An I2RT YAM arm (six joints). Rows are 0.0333 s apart.
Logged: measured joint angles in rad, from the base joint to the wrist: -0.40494 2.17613 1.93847 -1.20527 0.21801 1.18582; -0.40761 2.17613 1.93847 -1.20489 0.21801 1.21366; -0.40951 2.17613 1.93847 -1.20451 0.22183 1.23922; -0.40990 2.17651 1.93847 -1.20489 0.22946 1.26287; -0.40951 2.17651 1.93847 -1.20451 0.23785 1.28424; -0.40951 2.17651 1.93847 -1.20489 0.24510 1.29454; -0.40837 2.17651 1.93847 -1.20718 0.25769 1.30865; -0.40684 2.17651 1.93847 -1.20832 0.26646 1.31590; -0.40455 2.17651 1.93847 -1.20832 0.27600 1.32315; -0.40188 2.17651 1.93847 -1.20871 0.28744 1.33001; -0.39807 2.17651 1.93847 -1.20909 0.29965 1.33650; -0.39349 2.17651 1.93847 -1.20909 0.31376 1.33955; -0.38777 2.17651 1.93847 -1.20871 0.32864 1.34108; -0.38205 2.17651 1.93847 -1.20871 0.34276 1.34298; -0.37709 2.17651 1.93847 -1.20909 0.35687 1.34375; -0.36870 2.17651 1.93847 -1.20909 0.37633 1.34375; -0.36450 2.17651 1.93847 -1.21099 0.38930 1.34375; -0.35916 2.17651 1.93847 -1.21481 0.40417 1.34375; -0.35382 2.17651 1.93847 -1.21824 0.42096 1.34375; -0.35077 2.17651 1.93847 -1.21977 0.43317 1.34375
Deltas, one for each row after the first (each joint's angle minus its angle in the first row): -0.00267 0.00000 0.00000 0.00038 0.00000 0.02784; -0.00457 0.00000 0.00000 0.00076 0.00382 0.05340; -0.00496 0.00038 0.00000 0.00038 0.01145 0.07705; -0.00457 0.00038 0.00000 0.00076 0.01984 0.09842; -0.00457 0.00038 0.00000 0.00038 0.02709 0.10872; -0.00343 0.00038 0.00000 -0.00191 0.03968 0.12283; -0.00190 0.00038 0.00000 -0.00305 0.04845 0.13008; 0.00039 0.00038 0.00000 -0.00305 0.05799 0.13733; 0.00306 0.00038 0.00000 -0.00344 0.06943 0.14419; 0.00687 0.00038 0.00000 -0.00382 0.08164 0.15068; 0.01145 0.00038 0.00000 -0.00382 0.09575 0.15373; 0.01717 0.00038 0.00000 -0.00344 0.11063 0.15526; 0.02289 0.00038 0.00000 -0.00344 0.12475 0.15716; 0.02785 0.00038 0.00000 -0.00382 0.13886 0.15793; 0.03624 0.00038 0.00000 -0.00382 0.15832 0.15793; 0.04044 0.00038 0.00000 -0.00572 0.17129 0.15793; 0.04578 0.00038 0.00000 -0.00954 0.18616 0.15793; 0.05112 0.00038 0.00000 -0.01297 0.20295 0.15793; 0.05417 0.00038 0.00000 -0.01450 0.21516 0.15793
